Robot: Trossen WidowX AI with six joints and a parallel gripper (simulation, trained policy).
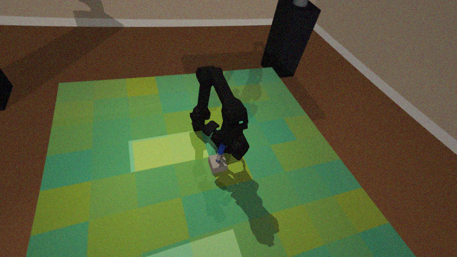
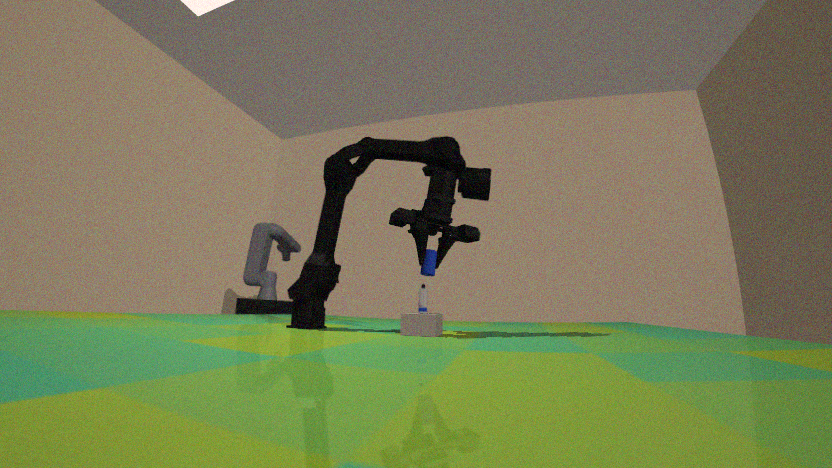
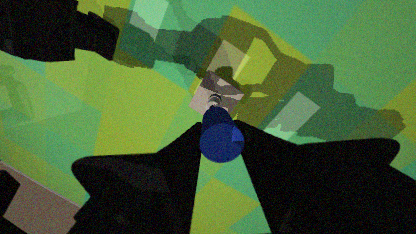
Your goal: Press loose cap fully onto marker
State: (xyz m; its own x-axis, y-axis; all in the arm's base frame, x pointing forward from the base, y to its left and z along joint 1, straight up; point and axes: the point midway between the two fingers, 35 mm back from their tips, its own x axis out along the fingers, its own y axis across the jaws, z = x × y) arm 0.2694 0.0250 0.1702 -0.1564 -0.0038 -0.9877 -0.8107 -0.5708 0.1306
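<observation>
Now: the grey holder block 12 cm below my gripper tip and 1 cm behind it. Round my gripper tip: blue cap: 1 cm above.
</observation>
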